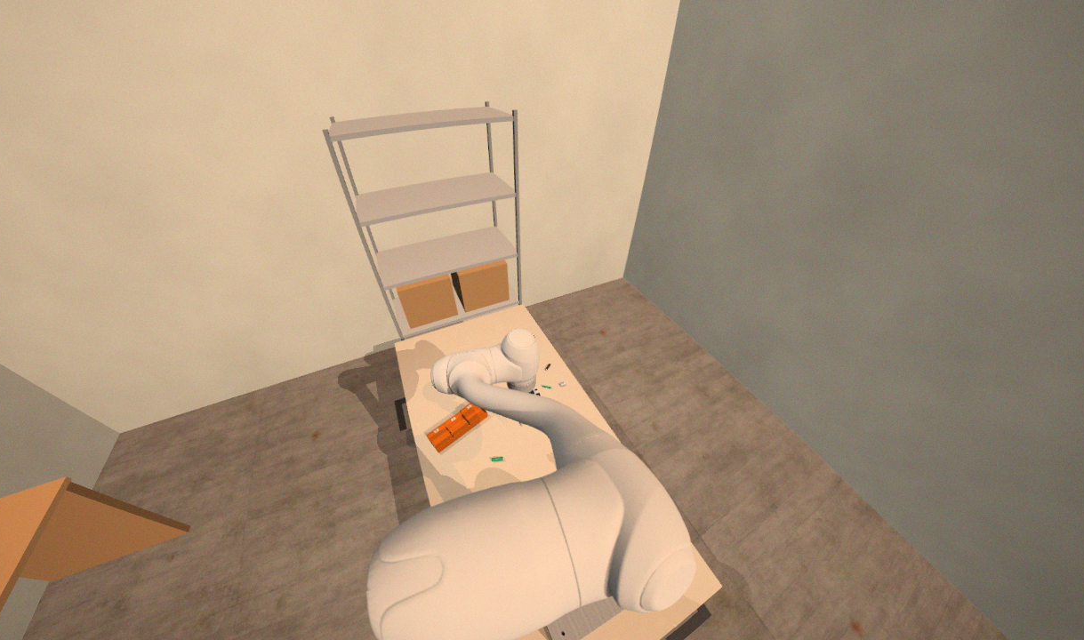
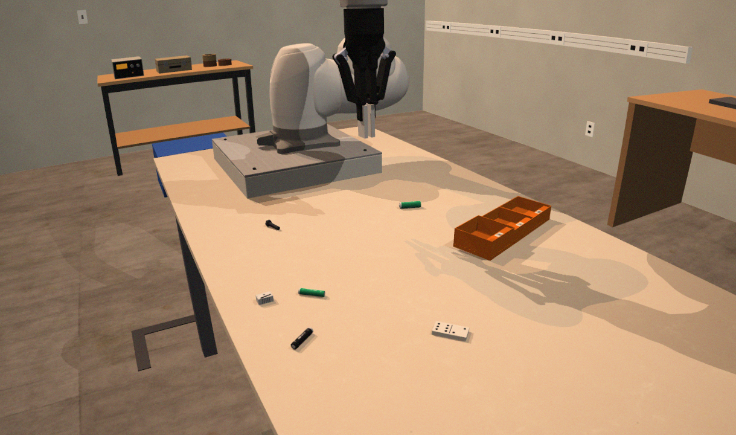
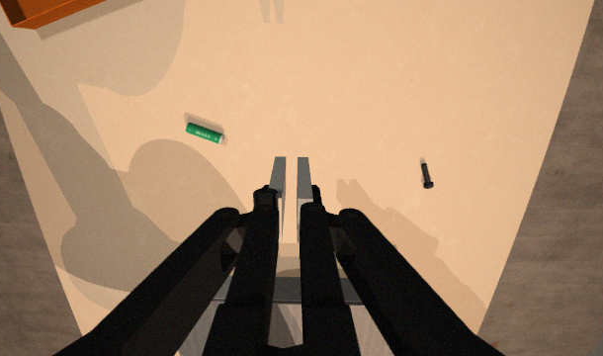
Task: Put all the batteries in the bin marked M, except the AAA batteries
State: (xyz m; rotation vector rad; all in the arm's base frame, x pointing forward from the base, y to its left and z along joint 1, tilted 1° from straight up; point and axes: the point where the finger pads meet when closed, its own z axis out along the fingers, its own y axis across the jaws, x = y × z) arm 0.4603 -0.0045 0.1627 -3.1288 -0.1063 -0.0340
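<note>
Now: the orange three-compartment tray 18 cm ahead of my hand, 23 cm to the left of it and 20 cm below it. The rest, counted from my hand: small black bolt: 6 cm behind, 20 cm to the right, 21 cm below; small grey ribbed block: 21 cm ahead, 28 cm to the right, 21 cm below; green battery: 2 cm behind, 12 cm to the left, 21 cm below.
</note>
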